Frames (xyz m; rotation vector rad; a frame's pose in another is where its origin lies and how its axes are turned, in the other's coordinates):
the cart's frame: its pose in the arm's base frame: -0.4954 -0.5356 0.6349 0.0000 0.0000 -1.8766
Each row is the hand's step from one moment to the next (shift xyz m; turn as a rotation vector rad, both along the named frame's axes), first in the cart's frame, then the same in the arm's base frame.
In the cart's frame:
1: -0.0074 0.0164 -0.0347 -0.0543 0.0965 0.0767
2: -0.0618 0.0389 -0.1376 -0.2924 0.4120 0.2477
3: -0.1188 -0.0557 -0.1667 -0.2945 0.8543 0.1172
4: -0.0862 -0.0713 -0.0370 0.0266 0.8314 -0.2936
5: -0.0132 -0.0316 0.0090 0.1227 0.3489 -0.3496
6: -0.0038 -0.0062 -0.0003 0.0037 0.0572 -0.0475
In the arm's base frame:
1: 0.0179 0.0021 -0.0347 0.1084 0.0227 0.0767
2: 0.0557 0.0472 -0.1376 0.4809 0.1548 0.2477
3: -0.0173 0.1301 -0.1667 0.9033 0.0236 0.1172
4: -0.0420 0.1037 -0.0370 0.7848 -0.2757 -0.2936
5: -0.0262 0.0221 0.0090 0.2958 -0.2220 -0.3496
6: -0.0048 0.0055 -0.0003 0.0534 -0.0207 -0.0475

